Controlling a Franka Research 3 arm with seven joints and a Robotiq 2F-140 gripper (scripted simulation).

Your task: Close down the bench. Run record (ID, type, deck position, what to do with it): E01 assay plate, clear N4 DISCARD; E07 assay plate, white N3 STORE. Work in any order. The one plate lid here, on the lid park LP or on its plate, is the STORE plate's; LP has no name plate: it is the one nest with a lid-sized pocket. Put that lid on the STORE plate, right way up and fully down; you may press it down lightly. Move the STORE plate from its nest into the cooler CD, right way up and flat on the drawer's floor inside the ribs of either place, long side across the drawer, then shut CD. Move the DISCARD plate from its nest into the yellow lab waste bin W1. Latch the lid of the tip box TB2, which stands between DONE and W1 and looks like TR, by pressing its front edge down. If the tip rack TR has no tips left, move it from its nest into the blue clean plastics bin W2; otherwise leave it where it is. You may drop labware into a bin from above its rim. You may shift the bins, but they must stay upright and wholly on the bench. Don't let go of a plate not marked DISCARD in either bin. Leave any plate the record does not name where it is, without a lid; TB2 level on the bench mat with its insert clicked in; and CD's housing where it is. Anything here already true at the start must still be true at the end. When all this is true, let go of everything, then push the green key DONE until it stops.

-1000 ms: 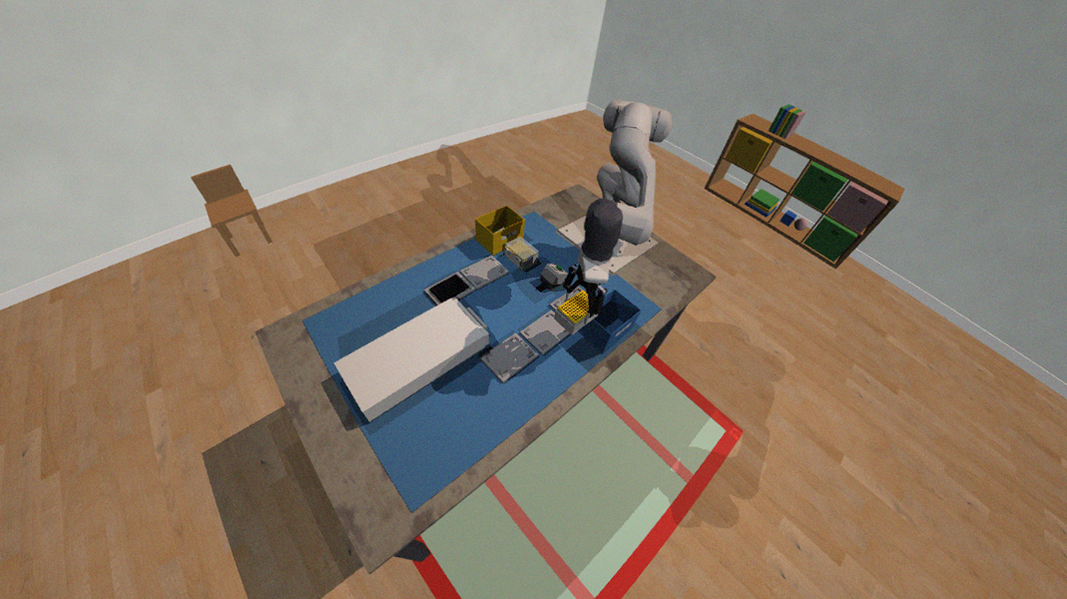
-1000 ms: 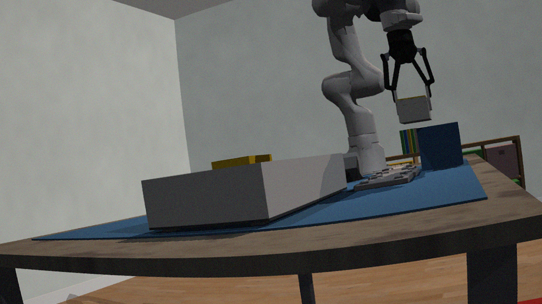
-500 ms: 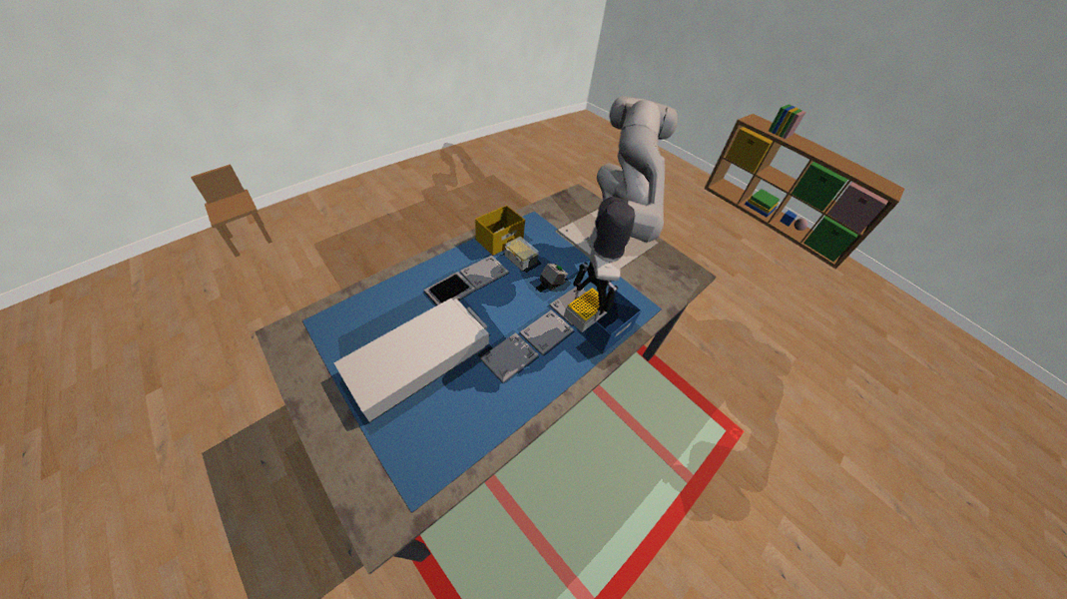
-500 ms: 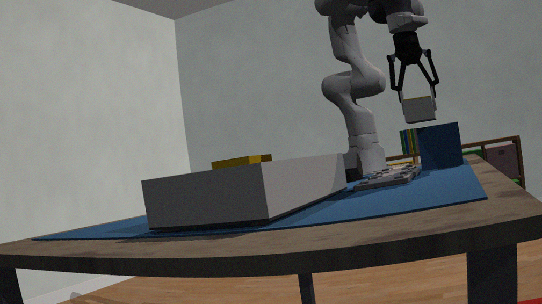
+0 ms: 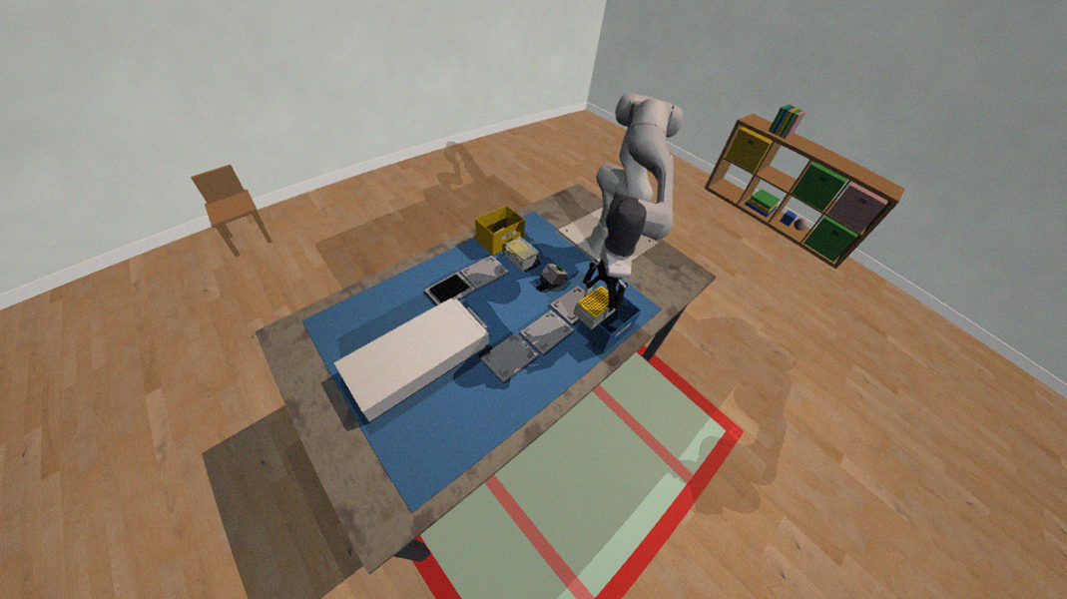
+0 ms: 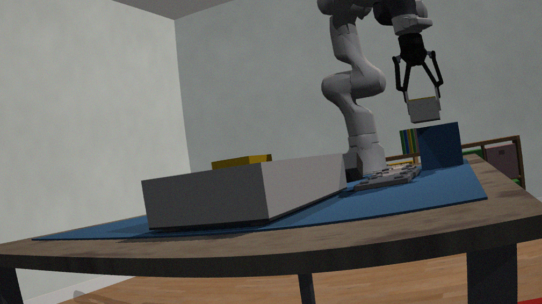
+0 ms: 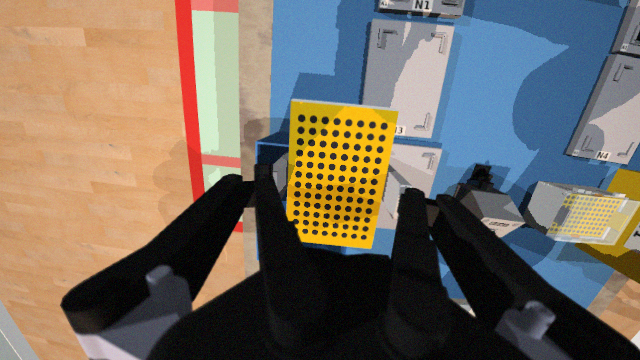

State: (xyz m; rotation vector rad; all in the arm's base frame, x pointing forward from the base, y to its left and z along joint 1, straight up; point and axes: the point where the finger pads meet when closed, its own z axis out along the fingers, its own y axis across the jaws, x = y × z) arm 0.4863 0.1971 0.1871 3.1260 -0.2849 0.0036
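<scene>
The blue bin W2 lies 70 mm behind my hand, 40 mm to the left of it and 150 mm below it. Also, from my hand: nest N3: 90 mm ahead, 120 mm to the right, 180 mm below; then tip rack TR: 10 mm behind, 10 mm below; then lid park nest: 90 mm behind, 110 mm to the right, 180 mm below.
</scene>
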